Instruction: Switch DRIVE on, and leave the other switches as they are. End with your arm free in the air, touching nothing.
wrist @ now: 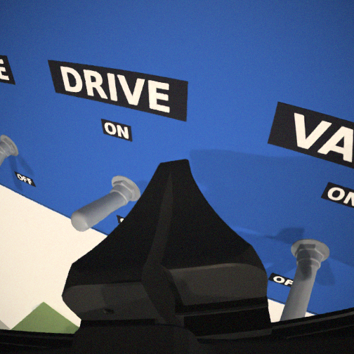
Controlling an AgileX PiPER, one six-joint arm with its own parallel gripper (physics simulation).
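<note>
The DRIVE switch (101, 207) is a grey lever with a rounded tip on the blue panel (235, 55), left of the middle of the wrist view. It sticks out toward the lower left, its tip lower in the view than its hexagonal base. Whether it is tilted to ON or OFF is hard to tell. The DRIVE label (119, 90) and the ON label (116, 130) are above it; the label below is mostly hidden. My gripper (176, 177) is shut and holds nothing. Its tips are right of the lever's base, and any contact is unclear.
A second lever (300, 287) is at the lower right, beside an OFF label (281, 280) and under a cut-off label starting "VA" (320, 135). Part of a third lever (7, 146) shows at the left edge. A green patch (45, 318) is at the lower left.
</note>
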